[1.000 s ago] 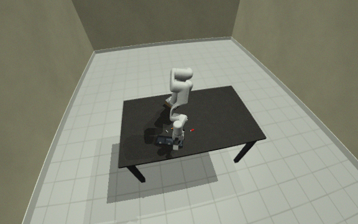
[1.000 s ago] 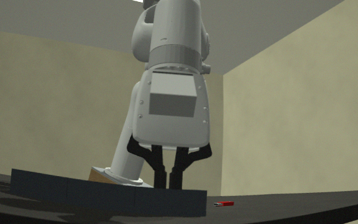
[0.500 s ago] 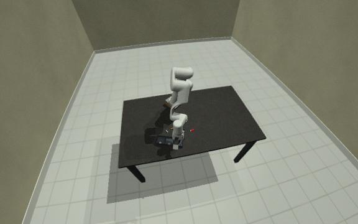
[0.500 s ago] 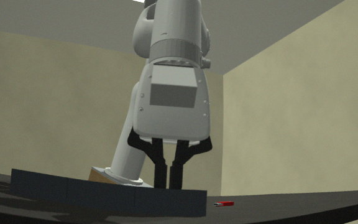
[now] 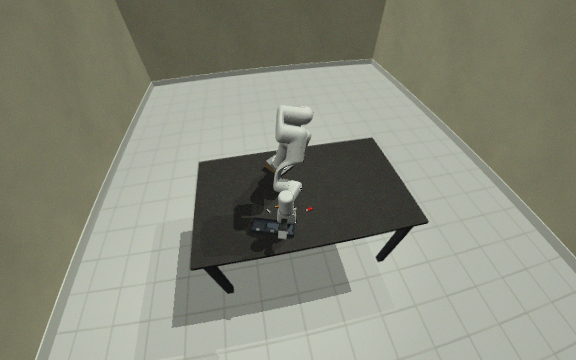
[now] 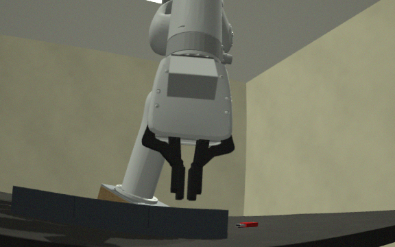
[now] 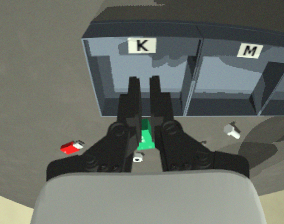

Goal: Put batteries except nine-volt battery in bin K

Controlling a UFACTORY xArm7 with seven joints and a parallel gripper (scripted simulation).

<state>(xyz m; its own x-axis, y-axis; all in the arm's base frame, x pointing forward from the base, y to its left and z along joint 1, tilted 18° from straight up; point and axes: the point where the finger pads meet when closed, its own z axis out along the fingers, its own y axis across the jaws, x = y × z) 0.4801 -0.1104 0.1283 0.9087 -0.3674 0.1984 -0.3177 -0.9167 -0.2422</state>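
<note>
Right now the orange cylindrical battery is 170 mm behind my hand, 60 mm below it and 10 mm to the right of it. The rest, counted from my hand: green nine-volt battery (110 mm behind, 50 mm to the left, 50 mm below); black die (130 mm behind, 90 mm to the left, 50 mm below); dark blue bin (70 mm to the right, 50 mm below, 30 mm behind).
</note>
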